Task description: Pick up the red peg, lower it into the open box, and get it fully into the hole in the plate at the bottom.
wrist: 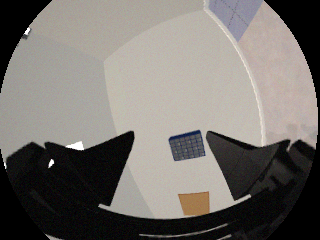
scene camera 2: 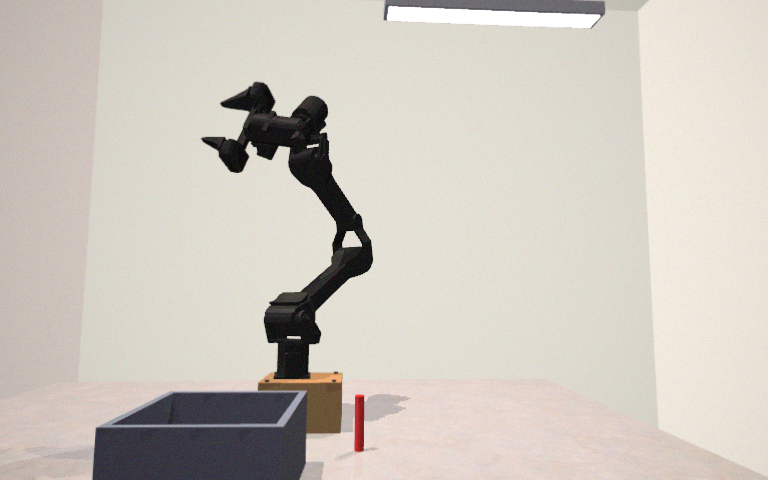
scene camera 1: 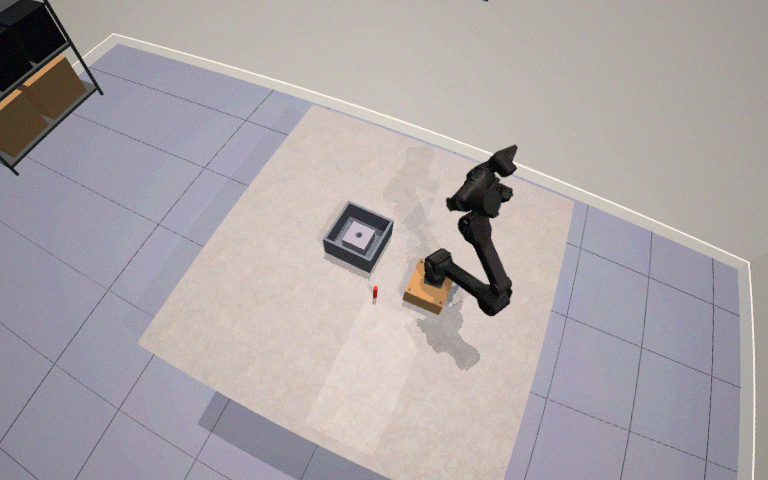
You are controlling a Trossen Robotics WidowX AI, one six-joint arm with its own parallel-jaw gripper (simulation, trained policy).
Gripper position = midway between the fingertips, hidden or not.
In view: the gripper (scene camera 2: 211, 121), a box (scene camera 2: 201, 427) and a pale plate (scene camera 1: 358, 238).
The box also shows in scene camera 1 (scene camera 1: 332, 241). The gripper shows as well in the wrist view (wrist: 171, 134) and in scene camera 1 (scene camera 1: 507, 151). The wrist view misses the box: it is out of frame. The wrist view does not show the pale plate: it is out of frame.
